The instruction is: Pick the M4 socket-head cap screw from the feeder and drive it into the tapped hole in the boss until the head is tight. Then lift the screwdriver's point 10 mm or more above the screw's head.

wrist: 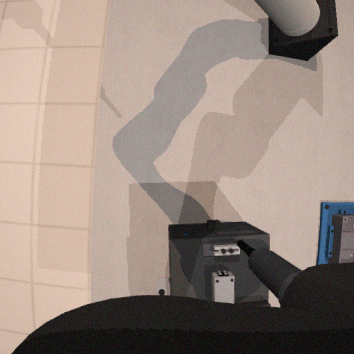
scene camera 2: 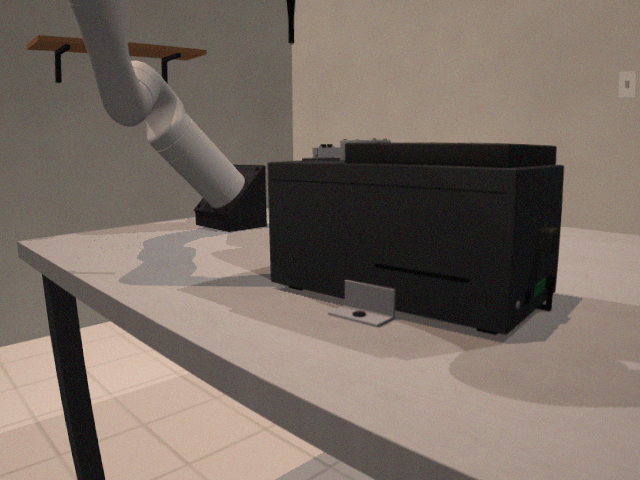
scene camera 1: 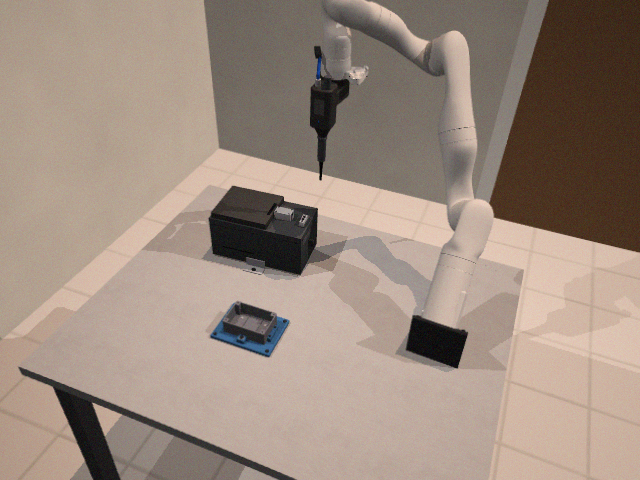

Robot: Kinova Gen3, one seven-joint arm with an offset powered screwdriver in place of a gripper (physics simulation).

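Note:
My screwdriver (scene camera 1: 320, 178) (scene camera 2: 291, 42) (wrist: 241, 243) points straight down, its tip high above the table and the feeder's top. No screw shows on its dark tip. The black feeder (scene camera 1: 255, 244) (scene camera 2: 392, 222) (wrist: 192, 260) stands at the back of the table. A small pale block (scene camera 1: 303, 220) (scene camera 2: 326, 151) (wrist: 227, 250) with dark spots sits on its top; no single screw can be made out. In the wrist view the tip appears beside this block. The grey open housing (scene camera 1: 248, 323) (wrist: 345, 240) sits on a blue plate (scene camera 1: 275, 345) (wrist: 325, 215); its tapped hole is too small to tell.
A larger pale block (scene camera 1: 284, 213) (wrist: 223, 287) and a raised black cover (scene camera 1: 245, 205) (scene camera 2: 439, 153) are on the feeder. A metal bracket (scene camera 1: 255, 266) (scene camera 2: 369, 297) stands at its foot. The arm's black base (scene camera 1: 436, 341) (scene camera 2: 253, 206) (wrist: 305, 45) is on the table.

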